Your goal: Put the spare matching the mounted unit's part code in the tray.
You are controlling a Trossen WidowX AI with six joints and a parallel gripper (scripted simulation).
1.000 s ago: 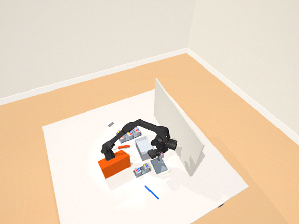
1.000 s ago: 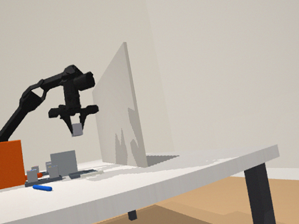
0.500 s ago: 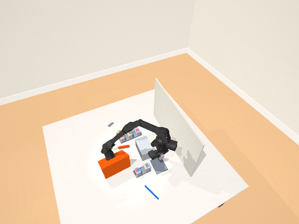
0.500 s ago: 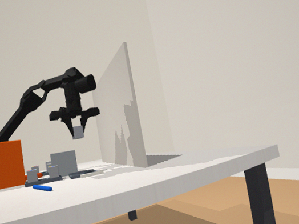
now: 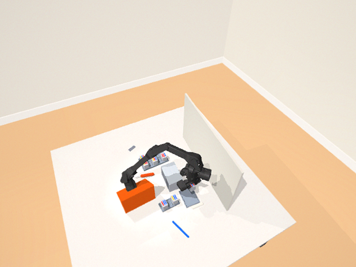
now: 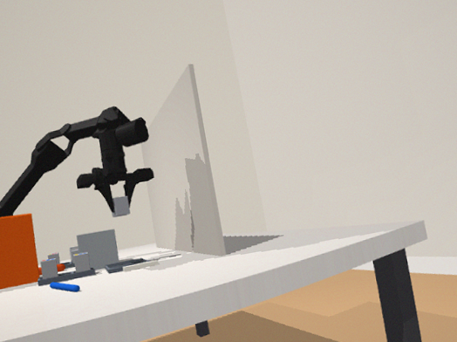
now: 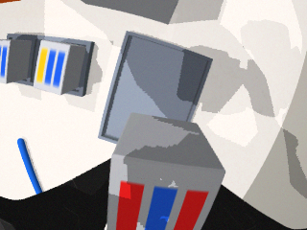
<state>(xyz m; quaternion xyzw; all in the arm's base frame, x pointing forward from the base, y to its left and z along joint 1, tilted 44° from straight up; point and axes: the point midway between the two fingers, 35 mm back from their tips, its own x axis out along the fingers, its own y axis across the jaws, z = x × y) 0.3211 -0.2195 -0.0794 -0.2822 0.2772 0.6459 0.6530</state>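
Now: gripper tip 1 cm to the right of the grey tray and 14 cm above it. The rest, counted from my gripper tip: grey box: 4 cm behind, 19 cm to the left, 9 cm below; then grey panel: 21 cm ahead, 14 cm to the left, 8 cm above.
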